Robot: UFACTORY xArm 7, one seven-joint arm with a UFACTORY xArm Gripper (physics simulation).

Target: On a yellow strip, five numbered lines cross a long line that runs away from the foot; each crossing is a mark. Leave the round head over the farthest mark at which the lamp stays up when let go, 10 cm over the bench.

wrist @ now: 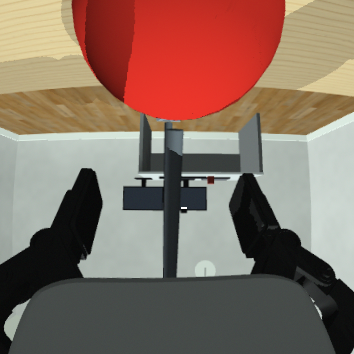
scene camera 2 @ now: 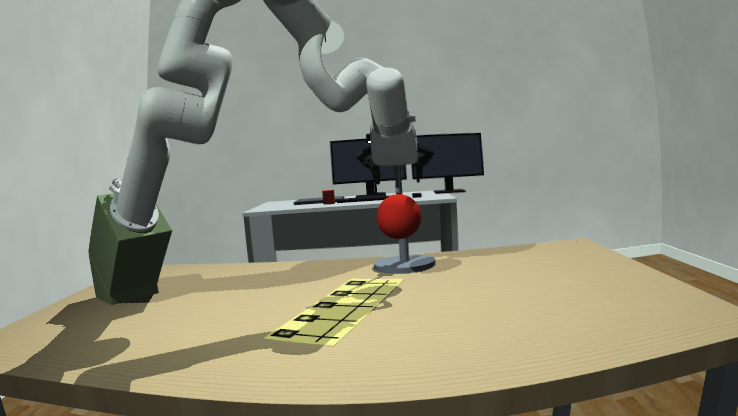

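The lamp stands upright on its grey round foot, just beyond the strip's far end in the scene view. Its red round head is in front of the grey post, well above the bench. The yellow strip lies flat on the bench, with a long line and crossing lines; its numbers are too small to read. My gripper is open, above the head, with the post showing between its fingers and nothing gripped. The post's top is hidden behind the gripper in the scene view.
The arm's green base block stands at the left of the wooden bench. Behind the bench is a grey desk with two monitors and a red mug. Arm shadows cross the bench and strip.
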